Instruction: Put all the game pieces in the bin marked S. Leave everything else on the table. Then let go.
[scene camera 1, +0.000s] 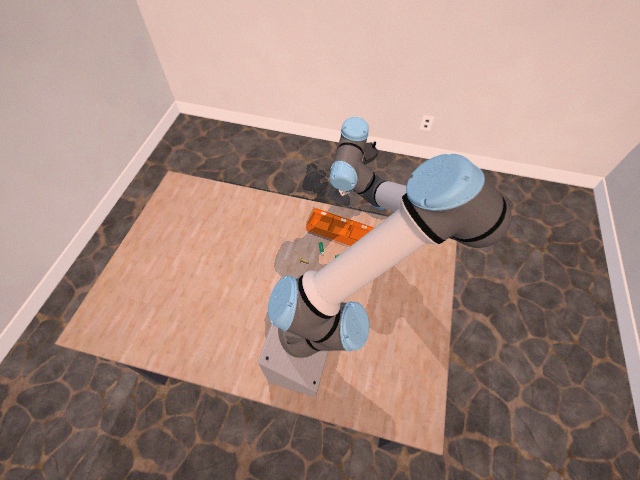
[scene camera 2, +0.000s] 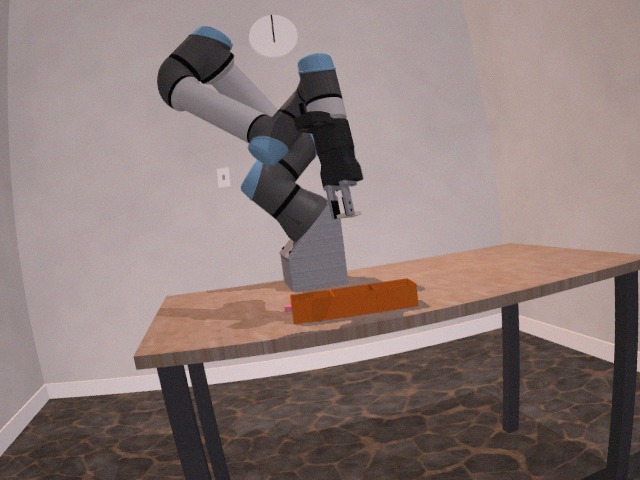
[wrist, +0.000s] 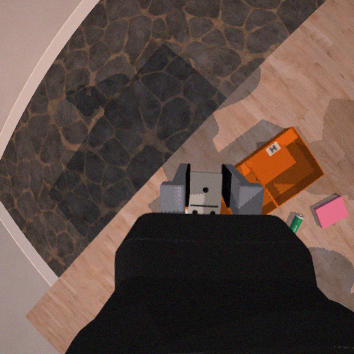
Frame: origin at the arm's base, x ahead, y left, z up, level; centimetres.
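Where they show: gripper, fingertip midpoint: (scene camera 2: 343, 217) (wrist: 205, 177); arm's base, link origin: (scene camera 2: 310, 221).
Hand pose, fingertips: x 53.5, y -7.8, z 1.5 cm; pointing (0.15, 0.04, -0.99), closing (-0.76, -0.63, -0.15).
Observation:
Things, the pixels of their top centre, and the offset from my fingertips.
- pale grey-and-white domino, top centre: (wrist: 202, 206) (scene camera 2: 348, 211) dx -1.3, dy +1.6, dz +0.9 cm
- orange bin tray, top centre: (wrist: 238, 200) (scene camera 2: 352, 289) (scene camera 1: 340, 225) dx -6.3, dy +2.0, dz -14.9 cm
- white label, top centre: (wrist: 272, 148) dx -4.9, dy -6.9, dz -15.4 cm
- small yellow object, top centre: (scene camera 1: 304, 259) dx -21.6, dy +13.4, dz -18.2 cm
- pink block, top centre: (wrist: 332, 212) (scene camera 2: 296, 304) dx -20.4, dy -6.6, dz -18.6 cm
My gripper (scene camera 2: 341, 210) (wrist: 205, 177) is shut on a pale grey-and-white domino (wrist: 205, 197) (scene camera 2: 349, 214) with black dots. The domino lies flat between the fingertips, high above the table in the scene camera 2 view. The orange bin tray (scene camera 1: 330, 236) (scene camera 2: 361, 302) (wrist: 306, 182) has several compartments and stands near the table's far edge. In the wrist view it lies below and to the right of the fingers, partly hidden by them. A white label (wrist: 273, 148) there reads H. The S label cannot be read in these views.
A green battery (scene camera 1: 321, 248) (wrist: 297, 223) lies beside the tray, and part of another green item (scene camera 1: 337, 256) shows by the arm. A small yellow object (scene camera 1: 303, 260) lies nearer the robot base. A pink block (scene camera 2: 287, 308) (wrist: 330, 211) lies near the tray's H end.

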